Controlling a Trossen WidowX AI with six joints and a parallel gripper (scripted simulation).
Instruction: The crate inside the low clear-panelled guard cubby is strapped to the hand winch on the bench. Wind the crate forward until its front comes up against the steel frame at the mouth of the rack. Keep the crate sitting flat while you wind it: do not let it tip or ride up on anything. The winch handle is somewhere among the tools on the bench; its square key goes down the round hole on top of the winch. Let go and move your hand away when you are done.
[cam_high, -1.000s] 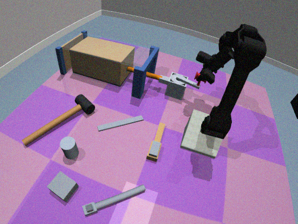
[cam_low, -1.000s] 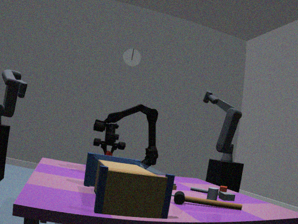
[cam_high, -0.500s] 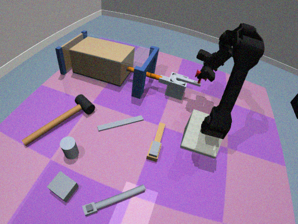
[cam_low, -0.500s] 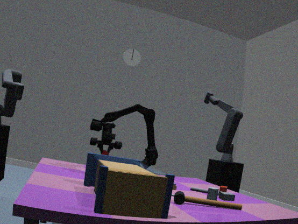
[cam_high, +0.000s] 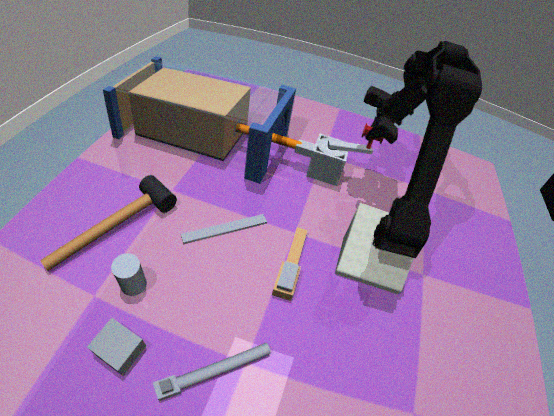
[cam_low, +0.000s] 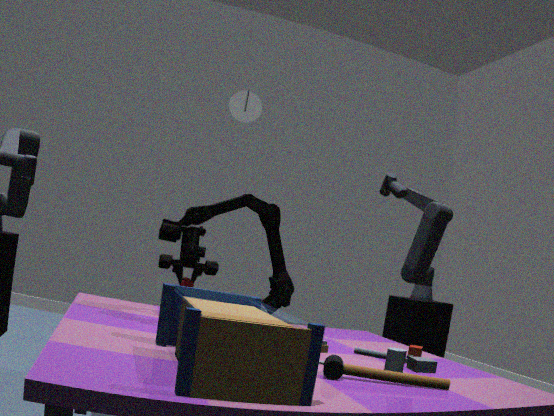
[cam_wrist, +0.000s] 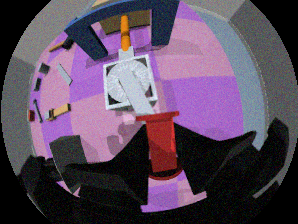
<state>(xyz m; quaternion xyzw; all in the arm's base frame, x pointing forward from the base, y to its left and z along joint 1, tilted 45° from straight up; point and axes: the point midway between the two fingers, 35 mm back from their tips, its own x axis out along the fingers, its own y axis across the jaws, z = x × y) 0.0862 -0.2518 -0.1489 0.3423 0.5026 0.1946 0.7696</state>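
Right now my gripper tip is 2 cm short of the grey crank handle, 1 cm to the right of it and 3 cm above it. From my gripper tip the other things lie so: grey winch (7 cm ahead, 3 cm to the left, 10 cm below); then blue frame (24 cm ahead, 3 cm to the left, 3 cm below); then red knob (1 cm behind).
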